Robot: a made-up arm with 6 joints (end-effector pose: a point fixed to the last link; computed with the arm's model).
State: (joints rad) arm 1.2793 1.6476 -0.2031 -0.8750 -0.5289 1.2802
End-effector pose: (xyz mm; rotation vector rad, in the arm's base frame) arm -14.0 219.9 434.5 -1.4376 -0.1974 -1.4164
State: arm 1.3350 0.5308 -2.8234 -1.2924 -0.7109 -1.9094
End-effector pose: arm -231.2 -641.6 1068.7 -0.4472 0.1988 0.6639
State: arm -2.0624 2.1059 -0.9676 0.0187 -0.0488 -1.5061
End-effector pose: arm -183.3 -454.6 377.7 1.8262 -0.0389 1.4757
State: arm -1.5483 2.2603 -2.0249 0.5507 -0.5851 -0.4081
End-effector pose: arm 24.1 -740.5 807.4 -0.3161 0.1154 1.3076
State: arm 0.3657 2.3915 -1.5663 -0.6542 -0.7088 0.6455
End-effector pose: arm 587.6 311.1 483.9 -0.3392 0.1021 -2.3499
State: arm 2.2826 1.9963 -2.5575 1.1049 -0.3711 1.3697
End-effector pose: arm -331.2 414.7 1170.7 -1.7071 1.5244 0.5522
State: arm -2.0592 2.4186 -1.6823 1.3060 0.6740 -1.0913
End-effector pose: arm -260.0 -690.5 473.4 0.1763 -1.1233 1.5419
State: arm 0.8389 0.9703 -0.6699 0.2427 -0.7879 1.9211
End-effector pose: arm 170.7 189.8 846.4 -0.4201 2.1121 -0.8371
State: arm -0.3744 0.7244 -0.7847 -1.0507 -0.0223 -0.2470
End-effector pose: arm 212.5 -44.8 858.1 0.2168 1.6555 2.1365
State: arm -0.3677 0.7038 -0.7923 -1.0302 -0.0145 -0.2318
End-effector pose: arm 205.6 -40.4 867.6 0.1806 1.6121 2.1540
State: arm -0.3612 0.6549 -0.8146 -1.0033 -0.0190 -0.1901
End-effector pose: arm 186.4 -29.9 891.9 0.0718 1.5331 2.1782
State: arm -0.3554 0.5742 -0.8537 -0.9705 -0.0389 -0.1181
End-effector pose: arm 149.3 -11.6 930.3 -0.1222 1.4179 2.2038
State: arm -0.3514 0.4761 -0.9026 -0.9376 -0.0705 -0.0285
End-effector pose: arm 95.8 12.8 971.3 -0.3679 1.2910 2.2188
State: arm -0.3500 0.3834 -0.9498 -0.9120 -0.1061 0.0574
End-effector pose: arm 37.8 37.7 1002.3 -0.6069 1.1850 2.2163
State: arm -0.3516 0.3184 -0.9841 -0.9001 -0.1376 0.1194
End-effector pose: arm -6.8 56.8 1019.0 -0.7800 1.1240 2.2016
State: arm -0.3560 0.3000 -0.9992 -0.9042 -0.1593 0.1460
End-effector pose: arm -22.1 64.2 1024.6 -0.8462 1.1148 2.1902
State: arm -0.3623 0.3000 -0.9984 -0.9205 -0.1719 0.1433
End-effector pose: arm -21.5 65.1 1023.7 -0.8456 1.1428 2.1716
